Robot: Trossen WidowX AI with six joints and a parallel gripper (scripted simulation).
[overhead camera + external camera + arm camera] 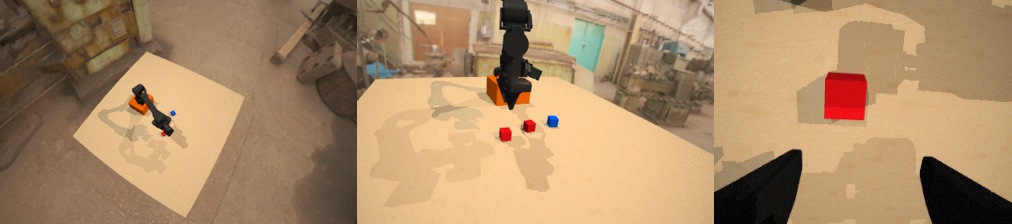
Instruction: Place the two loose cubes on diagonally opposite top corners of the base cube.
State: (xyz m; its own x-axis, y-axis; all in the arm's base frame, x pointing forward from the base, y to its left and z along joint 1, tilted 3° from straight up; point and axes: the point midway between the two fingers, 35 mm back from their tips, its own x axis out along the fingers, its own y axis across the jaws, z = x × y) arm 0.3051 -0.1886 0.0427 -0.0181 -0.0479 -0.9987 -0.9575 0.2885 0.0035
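My gripper tip is now 11 cm above the red cube and 1 cm past it. Also, from my gripper tip: blue cube: 22 cm to the left, 10 cm below.
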